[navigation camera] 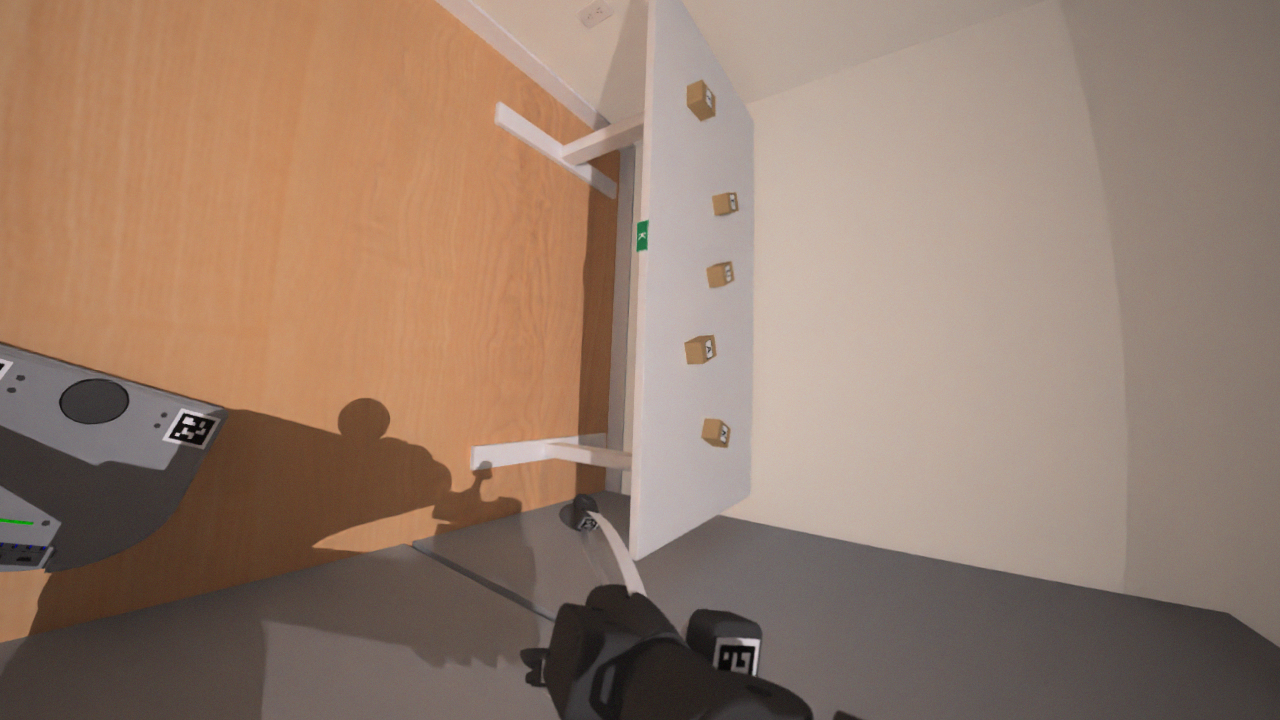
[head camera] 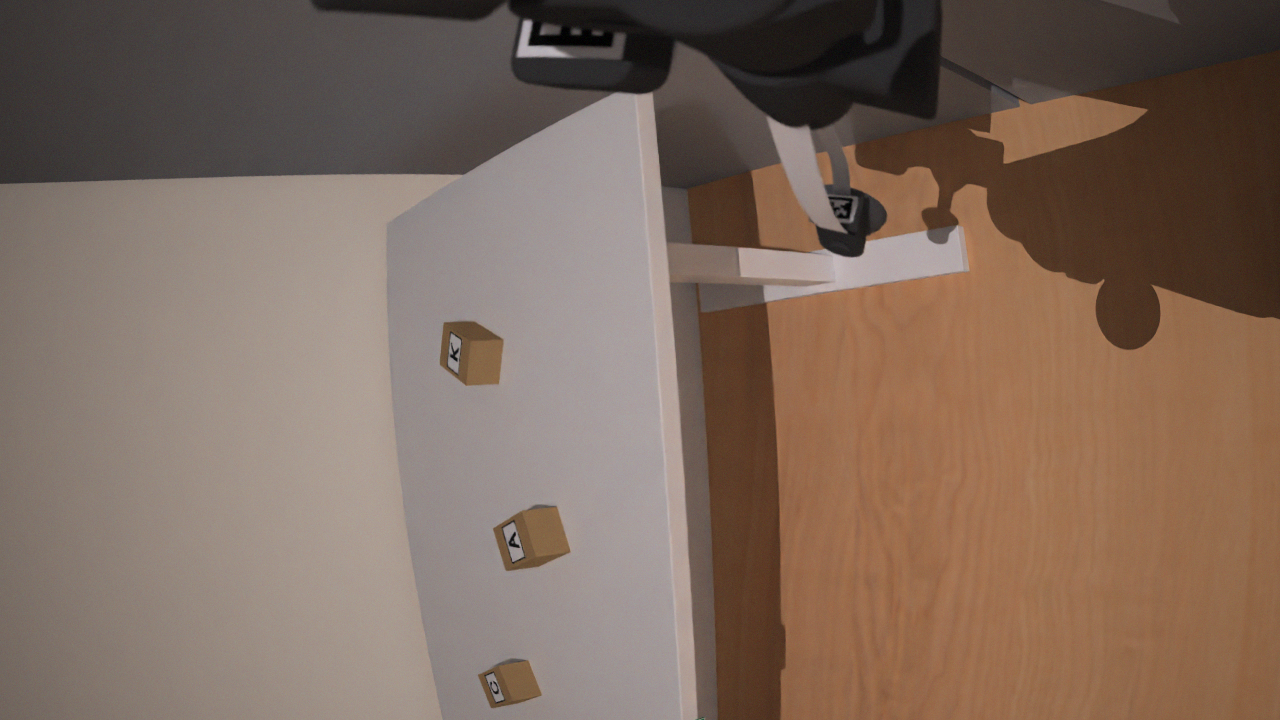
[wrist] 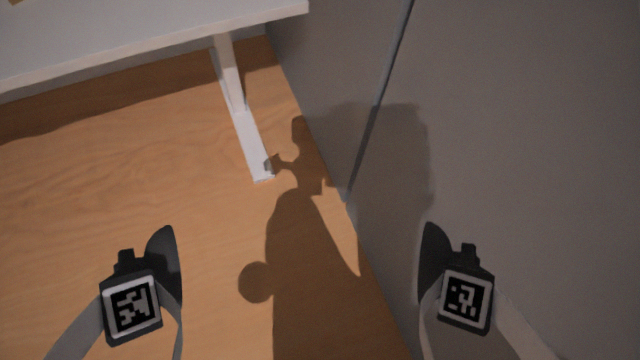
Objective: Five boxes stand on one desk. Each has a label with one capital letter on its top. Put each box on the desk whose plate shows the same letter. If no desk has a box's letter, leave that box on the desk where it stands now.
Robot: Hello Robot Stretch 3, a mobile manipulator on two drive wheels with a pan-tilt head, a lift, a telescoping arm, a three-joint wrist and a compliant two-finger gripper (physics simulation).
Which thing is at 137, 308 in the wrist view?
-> My gripper.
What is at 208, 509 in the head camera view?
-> A wall.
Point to my gripper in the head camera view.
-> At 863, 96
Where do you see my gripper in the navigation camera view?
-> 556, 578
